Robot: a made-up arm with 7 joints. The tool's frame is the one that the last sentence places.
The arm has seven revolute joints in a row. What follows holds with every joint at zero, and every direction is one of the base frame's.
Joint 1 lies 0.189 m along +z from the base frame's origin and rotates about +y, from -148.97 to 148.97 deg.
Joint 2 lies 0.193 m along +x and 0.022 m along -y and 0.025 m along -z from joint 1 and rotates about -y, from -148.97 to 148.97 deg.
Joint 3 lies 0.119 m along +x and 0.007 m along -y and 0.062 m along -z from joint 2 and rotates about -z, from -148.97 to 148.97 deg.
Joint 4 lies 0.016 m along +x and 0.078 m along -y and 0.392 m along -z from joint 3 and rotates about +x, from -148.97 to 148.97 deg.
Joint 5 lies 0.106 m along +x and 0.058 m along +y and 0.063 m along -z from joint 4 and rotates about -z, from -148.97 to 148.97 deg.
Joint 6 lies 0.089 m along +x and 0.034 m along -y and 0.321 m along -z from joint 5 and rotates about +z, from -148.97 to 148.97 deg.
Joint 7 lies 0.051 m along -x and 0.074 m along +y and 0.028 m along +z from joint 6 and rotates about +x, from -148.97 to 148.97 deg.
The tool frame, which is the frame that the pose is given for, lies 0.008 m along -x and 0.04 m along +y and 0.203 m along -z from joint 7; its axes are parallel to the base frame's.
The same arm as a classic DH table. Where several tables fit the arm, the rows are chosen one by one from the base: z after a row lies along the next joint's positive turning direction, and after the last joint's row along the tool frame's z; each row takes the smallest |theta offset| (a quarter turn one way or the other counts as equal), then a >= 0, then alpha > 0; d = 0 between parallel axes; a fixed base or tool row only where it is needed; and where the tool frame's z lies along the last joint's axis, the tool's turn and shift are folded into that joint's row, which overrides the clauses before.
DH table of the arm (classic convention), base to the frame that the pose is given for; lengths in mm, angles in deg. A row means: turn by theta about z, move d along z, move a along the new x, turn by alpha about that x. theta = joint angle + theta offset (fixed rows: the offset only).
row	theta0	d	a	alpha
base (fixed)	0.00	189.0	0.0	-90.00
joint 1	7.38	0.0	194.6	180.00
joint 2	7.38	29.0	119.0	90.00
joint 3	90.00	454.0	78.0	90.00
joint 4	0.00	122.0	-58.0	-90.00
joint 5	-69.09	0.0	95.3	180.00
joint 6	-69.09	-356.0	-74.0	-90.00
joint 7	0.00	-59.0	-40.0	90.00
tool (fixed)	90.00	-203.0	0.0	0.00
Joint limits (deg, base to tool): -148.97..148.97 -148.97..148.97 -148.97..148.97 -148.97..148.97 -148.97..148.97 -148.97..148.97 -148.97..148.97

